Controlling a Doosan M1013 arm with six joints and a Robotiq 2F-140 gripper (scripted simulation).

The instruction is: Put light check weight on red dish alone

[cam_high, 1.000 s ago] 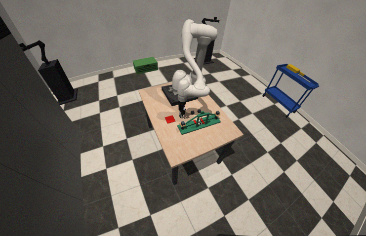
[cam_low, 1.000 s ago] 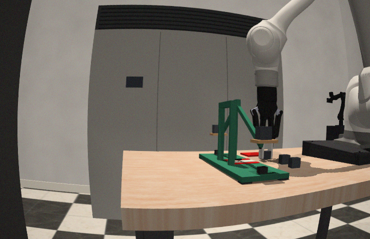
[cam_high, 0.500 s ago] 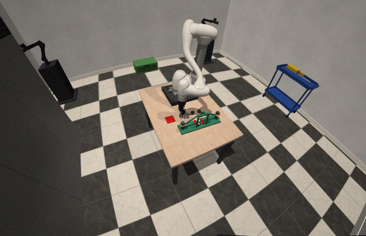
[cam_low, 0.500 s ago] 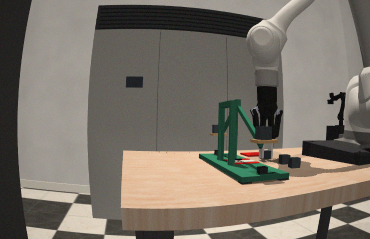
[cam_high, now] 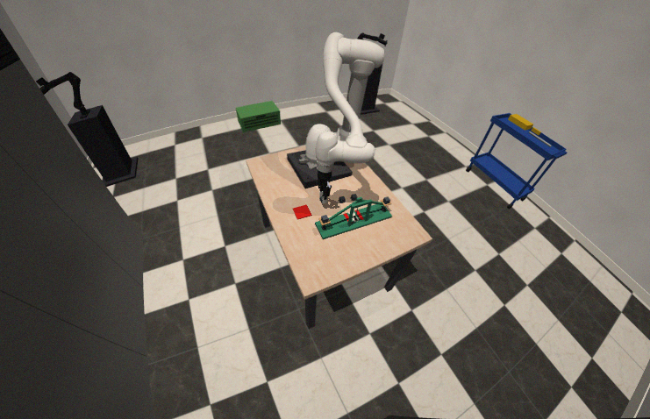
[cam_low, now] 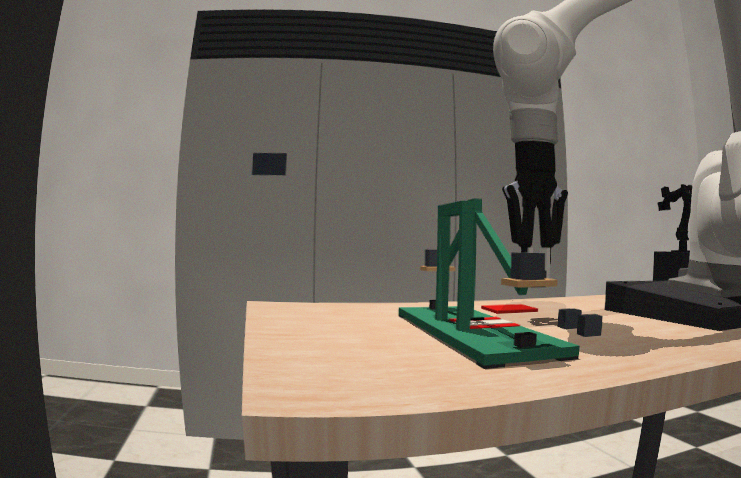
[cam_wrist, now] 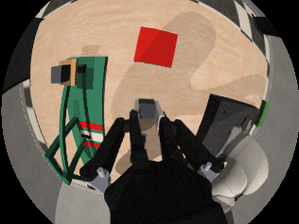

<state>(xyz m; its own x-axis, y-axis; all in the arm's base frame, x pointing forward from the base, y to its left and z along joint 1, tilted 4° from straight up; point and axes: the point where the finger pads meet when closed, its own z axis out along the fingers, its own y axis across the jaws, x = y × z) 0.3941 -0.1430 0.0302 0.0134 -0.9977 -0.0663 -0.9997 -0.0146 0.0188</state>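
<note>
Now: the flat red dish 13 cm to the right of my hand, 9 cm below it and 1 cm behind it. Also, from my hand: green rocker balance: 17 cm ahead, 13 cm to the left.
</note>
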